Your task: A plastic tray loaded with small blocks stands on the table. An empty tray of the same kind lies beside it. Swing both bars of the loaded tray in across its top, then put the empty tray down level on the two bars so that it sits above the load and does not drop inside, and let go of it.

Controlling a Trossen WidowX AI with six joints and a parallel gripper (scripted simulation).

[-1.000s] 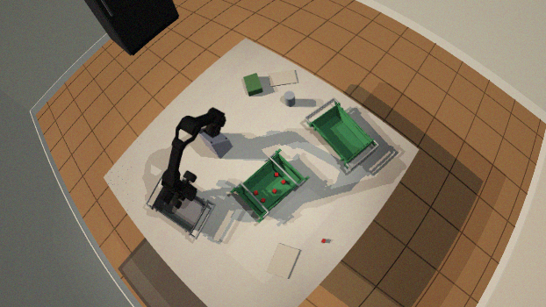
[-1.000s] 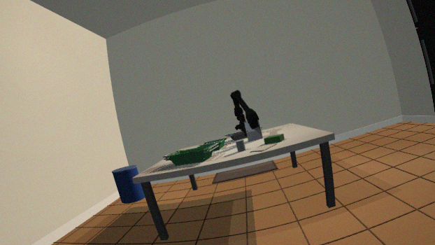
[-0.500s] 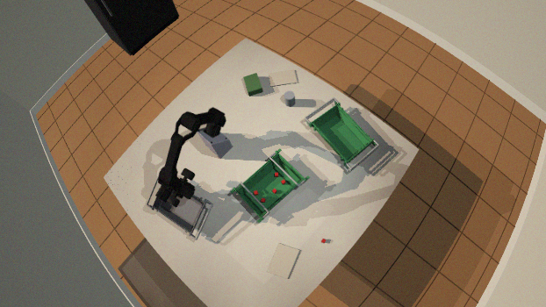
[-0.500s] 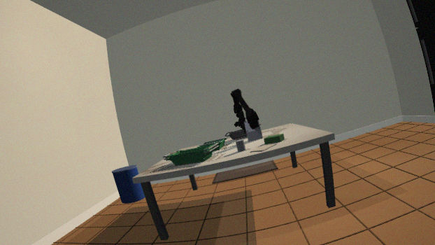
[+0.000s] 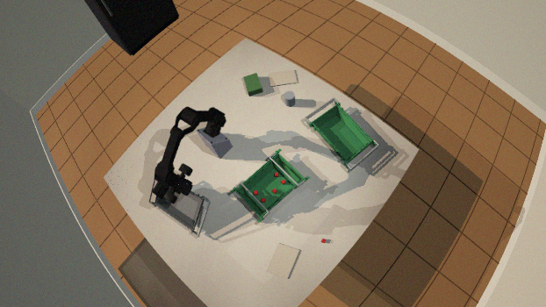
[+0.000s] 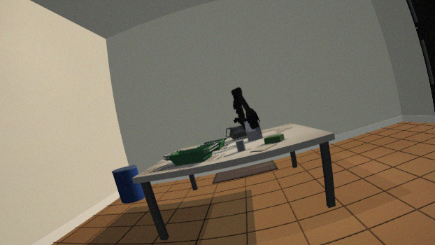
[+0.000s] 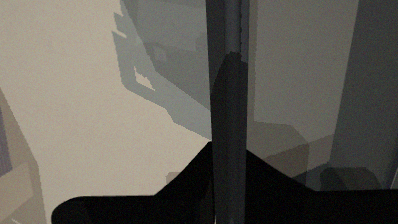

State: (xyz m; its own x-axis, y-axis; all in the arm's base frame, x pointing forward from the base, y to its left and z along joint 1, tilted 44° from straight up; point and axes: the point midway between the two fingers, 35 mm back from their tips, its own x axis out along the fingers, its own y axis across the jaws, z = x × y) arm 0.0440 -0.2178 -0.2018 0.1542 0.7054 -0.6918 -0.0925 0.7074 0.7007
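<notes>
My gripper tip is 10 mm short of the grey tray, 80 mm to the left of it and 10 mm above it. Round my gripper tip: green block 90 mm behind, 680 mm to the left, 60 mm below; then grey cylinder 150 mm ahead, 690 mm to the left, 40 mm below; then red block 670 mm ahead, 160 mm to the left, 70 mm below.
</notes>
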